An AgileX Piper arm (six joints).
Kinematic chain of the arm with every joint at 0, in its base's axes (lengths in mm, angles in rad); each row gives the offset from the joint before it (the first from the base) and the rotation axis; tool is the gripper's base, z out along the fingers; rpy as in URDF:
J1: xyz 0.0 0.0 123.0 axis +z
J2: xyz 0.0 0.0 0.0 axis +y
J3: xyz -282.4 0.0 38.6 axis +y
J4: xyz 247.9 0.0 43.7 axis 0.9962 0 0.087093
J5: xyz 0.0 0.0 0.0 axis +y
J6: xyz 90.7 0.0 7.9 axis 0.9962 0 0.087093
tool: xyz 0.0 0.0 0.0 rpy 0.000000 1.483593 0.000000
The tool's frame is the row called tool.
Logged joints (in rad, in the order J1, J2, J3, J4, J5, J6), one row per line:
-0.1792, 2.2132, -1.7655, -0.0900, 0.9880, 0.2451
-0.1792, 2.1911, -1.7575, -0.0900, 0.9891, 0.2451
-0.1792, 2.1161, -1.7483, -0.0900, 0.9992, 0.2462
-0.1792, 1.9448, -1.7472, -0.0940, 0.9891, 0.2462
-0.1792, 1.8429, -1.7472, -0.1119, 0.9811, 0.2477
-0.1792, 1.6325, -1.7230, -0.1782, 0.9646, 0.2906
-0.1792, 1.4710, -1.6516, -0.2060, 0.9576, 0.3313
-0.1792, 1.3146, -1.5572, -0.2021, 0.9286, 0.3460
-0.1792, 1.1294, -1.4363, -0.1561, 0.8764, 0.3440
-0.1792, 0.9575, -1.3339, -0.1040, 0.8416, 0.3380
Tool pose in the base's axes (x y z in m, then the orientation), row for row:
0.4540, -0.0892, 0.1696, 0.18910, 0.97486, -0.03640, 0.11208
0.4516, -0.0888, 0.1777, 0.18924, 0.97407, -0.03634, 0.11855
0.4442, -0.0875, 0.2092, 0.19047, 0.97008, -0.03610, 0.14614
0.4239, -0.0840, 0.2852, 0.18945, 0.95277, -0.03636, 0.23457
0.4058, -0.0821, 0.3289, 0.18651, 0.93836, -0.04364, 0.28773
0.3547, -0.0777, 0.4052, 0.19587, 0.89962, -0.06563, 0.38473
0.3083, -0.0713, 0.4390, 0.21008, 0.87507, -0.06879, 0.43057
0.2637, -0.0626, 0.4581, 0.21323, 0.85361, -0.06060, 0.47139
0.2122, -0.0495, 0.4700, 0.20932, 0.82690, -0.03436, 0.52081
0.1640, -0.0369, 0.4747, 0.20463, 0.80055, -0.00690, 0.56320
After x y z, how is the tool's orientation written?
As a quaternion, x y z w.
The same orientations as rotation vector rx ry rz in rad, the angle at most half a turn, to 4 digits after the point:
0.5551, 2.8617, -0.1069
0.5534, 2.8487, -0.1063
0.5484, 2.7930, -0.1039
0.5200, 2.6150, -0.0998
0.4981, 2.5062, -0.1166
0.4991, 2.2921, -0.1672
0.5240, 2.1828, -0.1716
0.5222, 2.0905, -0.1484
0.5017, 1.9818, -0.0824
0.4817, 1.8844, -0.0162

